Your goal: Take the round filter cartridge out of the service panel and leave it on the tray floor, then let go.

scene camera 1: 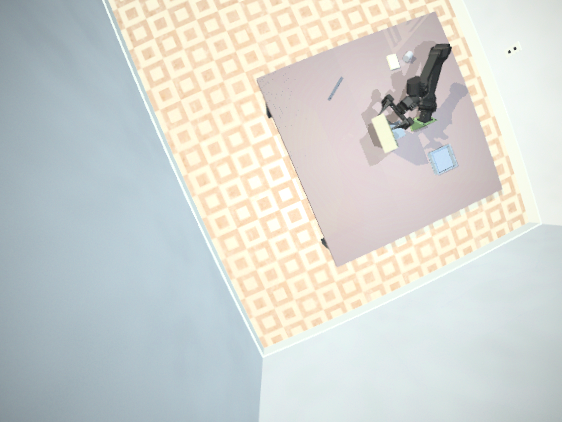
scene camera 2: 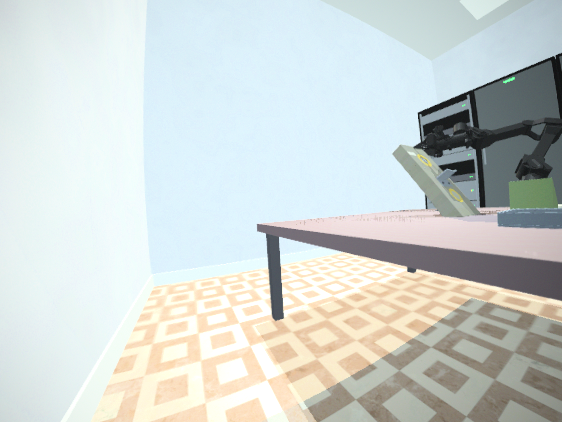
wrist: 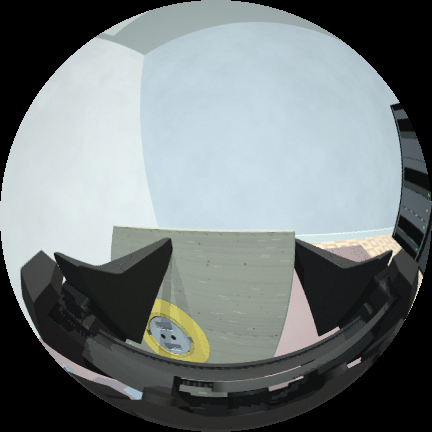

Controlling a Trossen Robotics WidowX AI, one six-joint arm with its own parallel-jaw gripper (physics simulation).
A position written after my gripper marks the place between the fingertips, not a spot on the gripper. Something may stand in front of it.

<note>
In view: my gripper (wrist: 232,244) and a round filter cartridge (wrist: 170,336).
</note>
